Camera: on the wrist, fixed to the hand. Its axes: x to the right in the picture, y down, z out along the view.
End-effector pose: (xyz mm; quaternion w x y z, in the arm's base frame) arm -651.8 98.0 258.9 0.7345 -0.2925 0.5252 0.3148
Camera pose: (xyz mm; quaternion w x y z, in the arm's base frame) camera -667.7 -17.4 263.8 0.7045 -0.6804 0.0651 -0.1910
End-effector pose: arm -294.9 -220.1 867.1 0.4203 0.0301 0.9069 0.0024
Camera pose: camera -353.9 -280.5 947.5 0.3445 -0.6869 0.6250 -0.1375
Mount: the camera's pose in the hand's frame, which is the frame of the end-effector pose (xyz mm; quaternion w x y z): -26.6 -61.0 -95.7 0.6906 -0.1729 -0.0522 -0.7004
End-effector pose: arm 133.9 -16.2 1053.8 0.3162 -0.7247 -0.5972 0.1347
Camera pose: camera 134.5 -64.7 1159.8 0.1562 -0.1298 -0.9598 -0.1939
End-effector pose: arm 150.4 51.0 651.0 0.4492 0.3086 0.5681 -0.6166
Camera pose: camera 93.6 147.0 684.8 0.0386 0.2946 -0.6916 0.6583
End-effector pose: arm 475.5 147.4 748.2 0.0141 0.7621 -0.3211 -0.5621
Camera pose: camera 582.9 176.7 782.6 0.2689 -0.7194 -0.4084 0.4933
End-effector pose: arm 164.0 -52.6 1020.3 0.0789 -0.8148 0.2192 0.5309
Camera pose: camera 261.3 -25.5 1078.4 0.2969 -0.7021 -0.5152 0.3918
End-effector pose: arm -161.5 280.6 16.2 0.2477 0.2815 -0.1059 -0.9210
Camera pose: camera -111.9 341.1 -70.2 0.4308 -0.1777 -0.2703 0.8425
